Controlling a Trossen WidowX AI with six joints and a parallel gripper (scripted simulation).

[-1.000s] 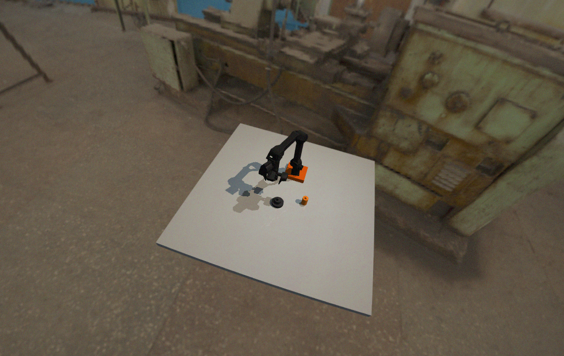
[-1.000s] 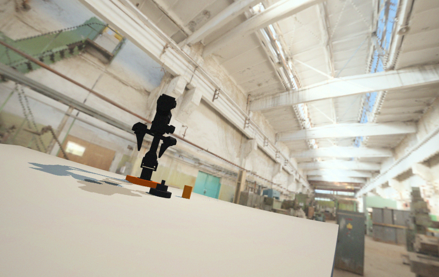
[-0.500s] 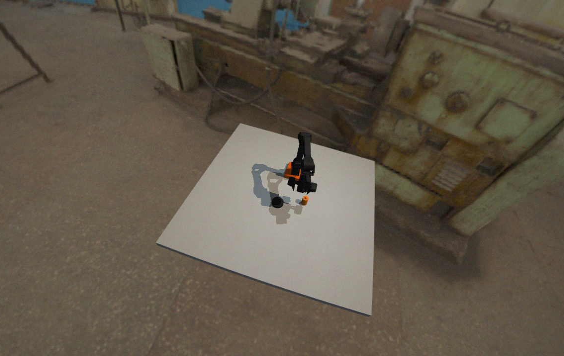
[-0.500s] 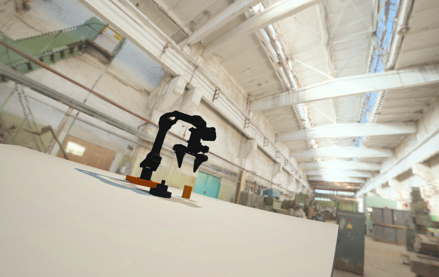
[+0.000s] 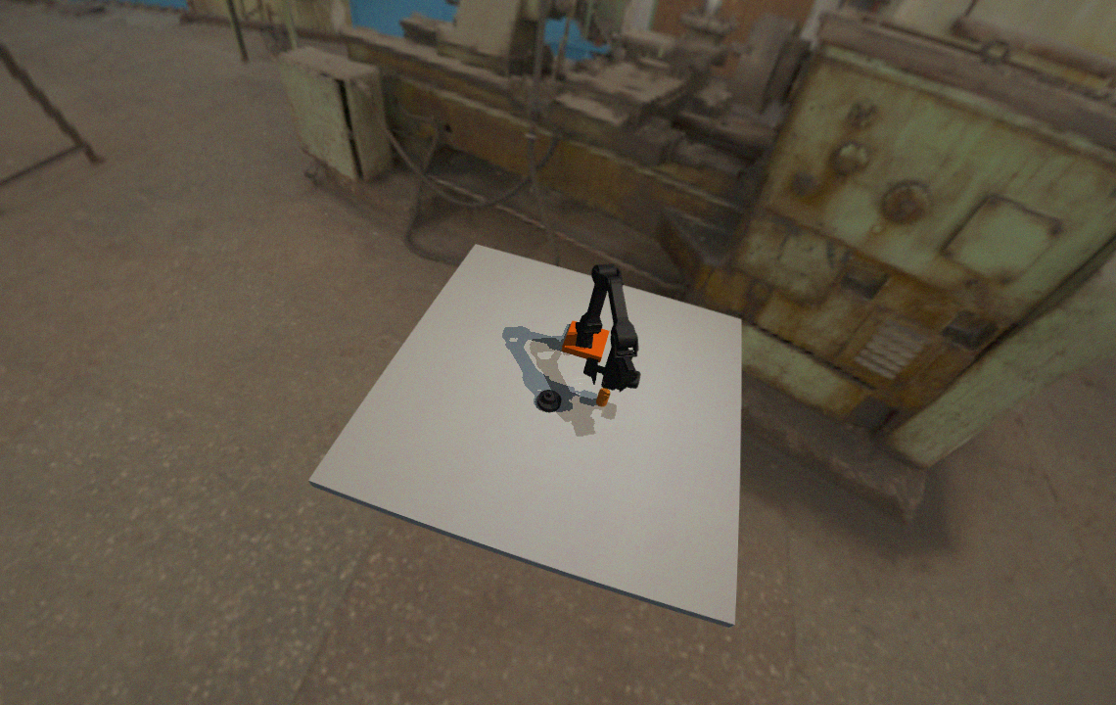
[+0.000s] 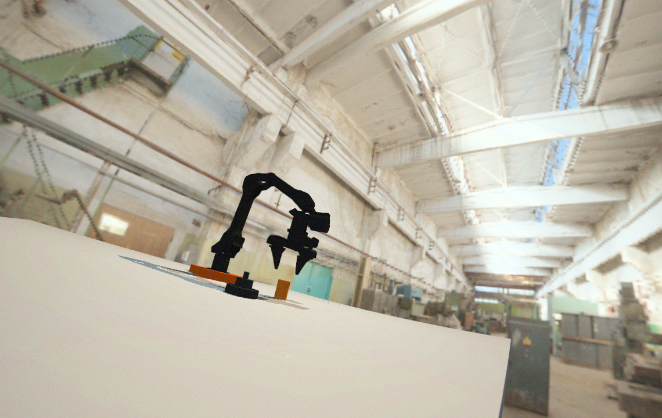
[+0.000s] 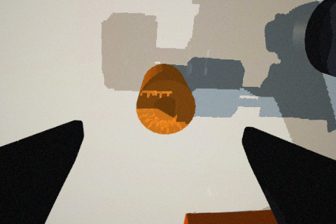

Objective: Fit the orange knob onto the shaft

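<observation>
Now: the orange knob 6 cm below my gripper tip. Round my gripper tip: dark round pedestal: 5 cm ahead, 19 cm to the right, 6 cm below.
</observation>
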